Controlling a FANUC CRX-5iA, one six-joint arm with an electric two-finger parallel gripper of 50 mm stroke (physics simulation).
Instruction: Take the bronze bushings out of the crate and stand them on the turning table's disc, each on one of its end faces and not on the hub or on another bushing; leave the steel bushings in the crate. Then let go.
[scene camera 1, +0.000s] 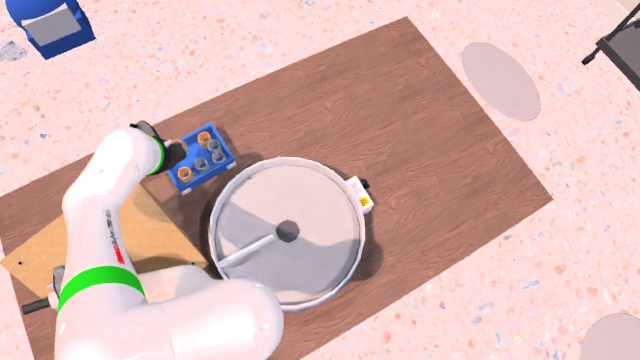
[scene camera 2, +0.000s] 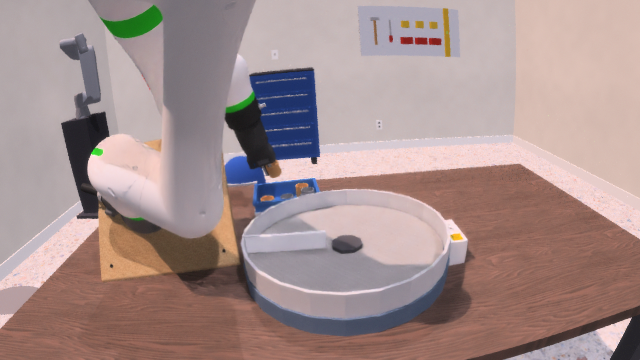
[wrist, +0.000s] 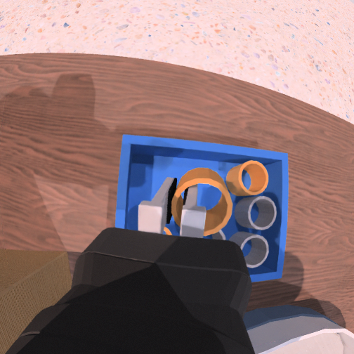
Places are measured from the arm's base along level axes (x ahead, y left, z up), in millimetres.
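Pixels of known places: gripper, fingertip midpoint: (scene camera 2: 269, 173).
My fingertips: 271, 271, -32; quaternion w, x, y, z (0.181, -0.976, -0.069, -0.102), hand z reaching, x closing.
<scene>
Behind a point stands the place of what it marks, as x, y, z.
My gripper (scene camera 1: 175, 150) @[271, 271, -33] (scene camera 2: 267, 169) @[271, 271, -33] (wrist: 180, 192) is shut on the wall of a bronze bushing (scene camera 2: 273, 169) @[287, 247, -14] (wrist: 220, 217), one finger inside it and one outside, and holds it above the blue crate (scene camera 1: 210, 177) @[330, 190, -122] (scene camera 2: 258, 204) @[247, 174, -87] (wrist: 284, 215). Two more bronze bushings are in the crate: one (scene camera 1: 204, 143) @[352, 291, -93] (scene camera 2: 301, 188) @[357, 288, -92] (wrist: 235, 180) in a corner, and one (scene camera 1: 185, 178) @[263, 203, -90] (scene camera 2: 267, 199) @[262, 236, -100] (wrist: 167, 231) mostly hidden by the gripper in the wrist view. Three steel bushings are also there, among them one (scene camera 1: 201, 167) @[317, 214, -91] (wrist: 219, 235) and one (wrist: 243, 212). No bushing shows on the visible part of the disc (scene camera 1: 310, 200) @[570, -16, -80] (scene camera 2: 390, 225) @[575, 2, -79].
The turning table has a raised rim (scene camera 1: 362, 225) @[662, -152, -41] (scene camera 2: 350, 300) @[470, -283, -54], a dark hub (scene camera 1: 287, 231) @[472, -75, -71] (scene camera 2: 347, 244) @[474, -81, -72] and a white bar (scene camera 1: 247, 251) @[352, -86, -51] (scene camera 2: 286, 241) @[353, -85, -56] across part of the disc. A white box (scene camera 1: 360, 195) @[706, -64, -74] (scene camera 2: 458, 247) @[709, -105, -89] is on its side. The arm covers part of the disc's edge in scene camera 1.
</scene>
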